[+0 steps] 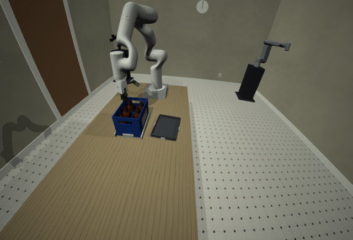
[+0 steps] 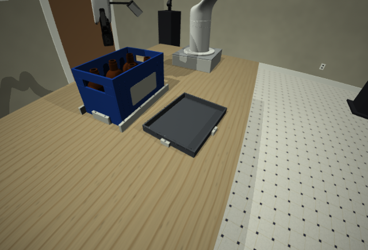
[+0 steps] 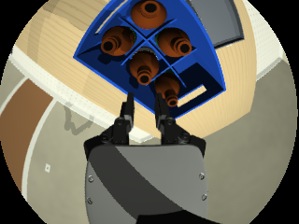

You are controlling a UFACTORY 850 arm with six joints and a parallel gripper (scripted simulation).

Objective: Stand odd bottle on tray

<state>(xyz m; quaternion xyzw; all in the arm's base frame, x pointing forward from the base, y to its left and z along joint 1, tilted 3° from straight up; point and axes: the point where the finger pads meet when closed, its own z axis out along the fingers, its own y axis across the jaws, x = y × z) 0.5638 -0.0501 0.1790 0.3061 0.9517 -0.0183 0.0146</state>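
Now: the bottle 16 cm below my hand, 9 cm to the left of it and 2 cm behind it. Also, from my hand: dark grey tray: 31 cm to the left, 23 cm below, 4 cm behind; then blue crate: 16 cm below, 5 cm to the left, 1 cm behind.
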